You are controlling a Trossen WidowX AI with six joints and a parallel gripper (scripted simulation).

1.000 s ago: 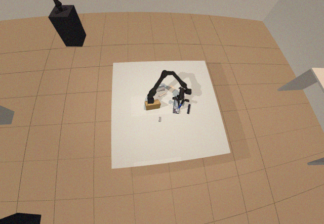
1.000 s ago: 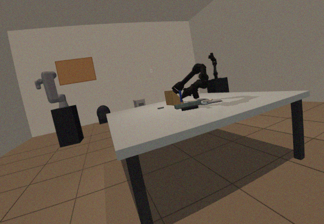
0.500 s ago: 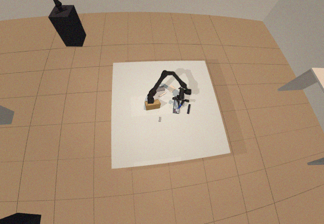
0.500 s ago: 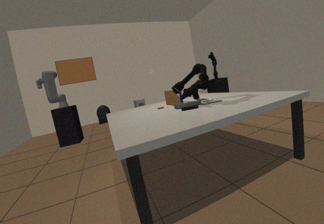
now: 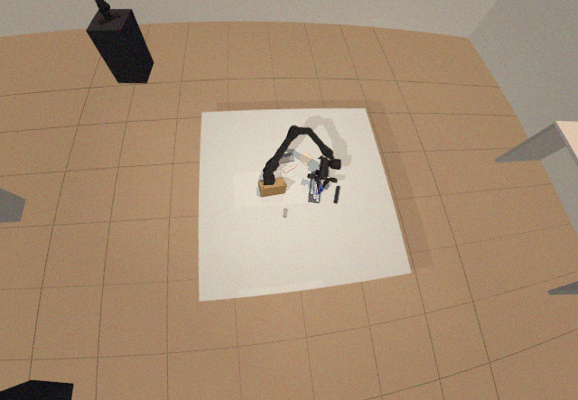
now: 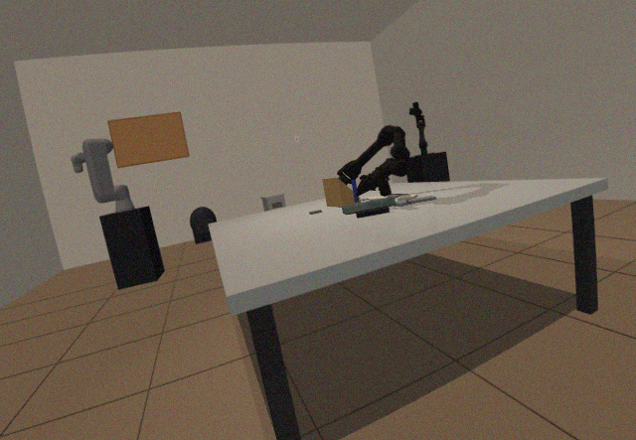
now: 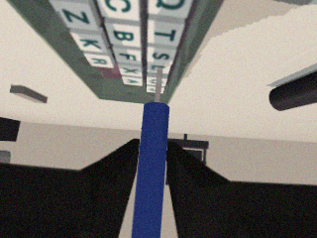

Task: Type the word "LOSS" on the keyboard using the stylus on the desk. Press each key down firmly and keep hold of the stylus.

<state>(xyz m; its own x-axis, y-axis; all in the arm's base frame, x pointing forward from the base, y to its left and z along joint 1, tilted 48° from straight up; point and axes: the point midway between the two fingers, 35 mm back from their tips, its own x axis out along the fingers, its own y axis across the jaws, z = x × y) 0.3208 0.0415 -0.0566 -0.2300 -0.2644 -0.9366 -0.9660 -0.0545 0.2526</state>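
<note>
Right now my gripper tip is 13 cm short of the dark bar and 6 cm above it. The rest, counted from my gripper tip: grey block 22 cm behind, 12 cm to the right, 6 cm below; blue stylus 1 cm below; grey stylus tip 5 cm below.
</note>
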